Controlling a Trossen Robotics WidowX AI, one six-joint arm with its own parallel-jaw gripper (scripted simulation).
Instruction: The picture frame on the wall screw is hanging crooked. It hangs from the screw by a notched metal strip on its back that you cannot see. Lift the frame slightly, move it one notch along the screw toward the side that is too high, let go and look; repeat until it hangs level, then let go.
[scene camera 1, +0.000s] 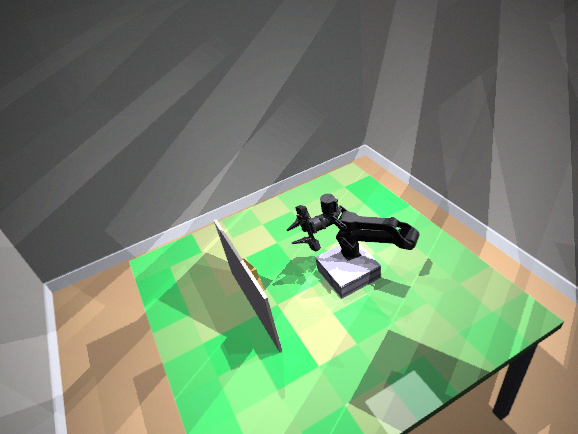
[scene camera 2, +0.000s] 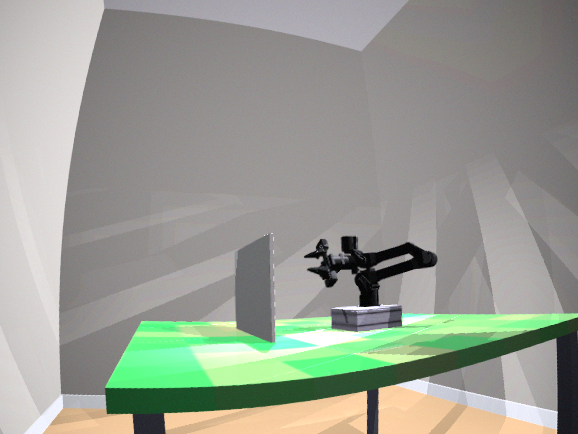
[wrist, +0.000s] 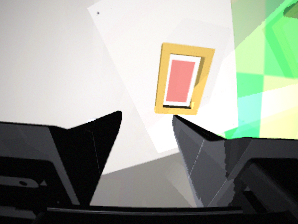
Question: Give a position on a wall panel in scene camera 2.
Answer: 254, 264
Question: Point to a wall panel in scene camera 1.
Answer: At 259, 301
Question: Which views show my gripper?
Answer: Scene camera 1, scene camera 2 and the wrist view: all of them.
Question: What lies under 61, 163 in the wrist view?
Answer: My gripper.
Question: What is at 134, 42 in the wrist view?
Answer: A wall panel.
